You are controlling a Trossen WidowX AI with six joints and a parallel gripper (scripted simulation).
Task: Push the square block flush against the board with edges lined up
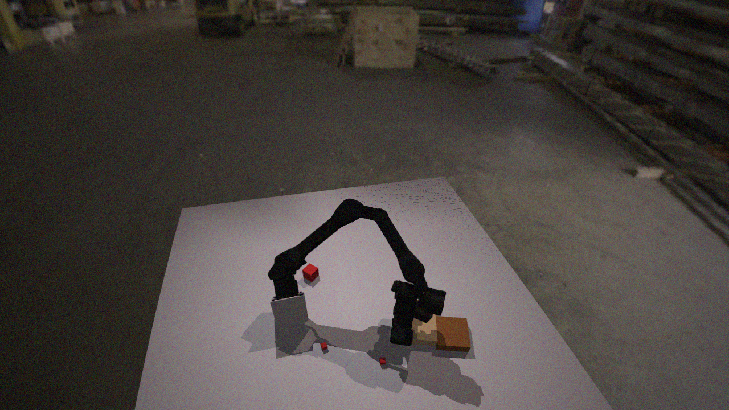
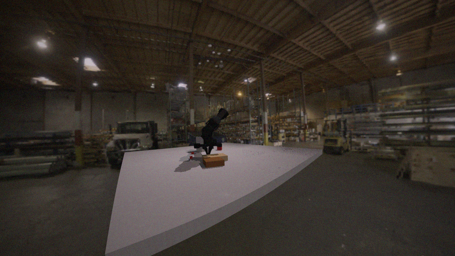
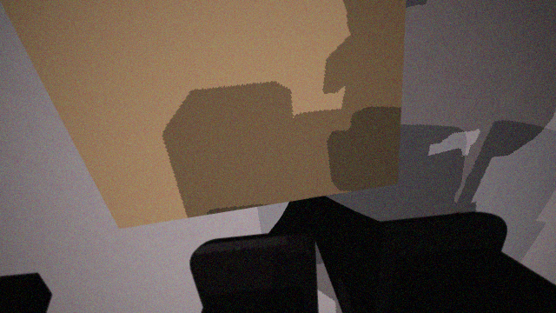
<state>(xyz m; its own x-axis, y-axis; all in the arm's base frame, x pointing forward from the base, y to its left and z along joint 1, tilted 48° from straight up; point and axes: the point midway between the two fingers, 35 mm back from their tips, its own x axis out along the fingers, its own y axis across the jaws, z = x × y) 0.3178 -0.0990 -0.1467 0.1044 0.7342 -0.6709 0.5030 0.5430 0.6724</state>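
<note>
Right now the tan board is 70 mm ahead of my gripper tip and 10 mm above it. Also, from my gripper tip: square block: 140 mm ahead, 80 mm to the right, 10 mm above; red cube: 210 mm behind, 310 mm to the left, 10 mm above.
</note>
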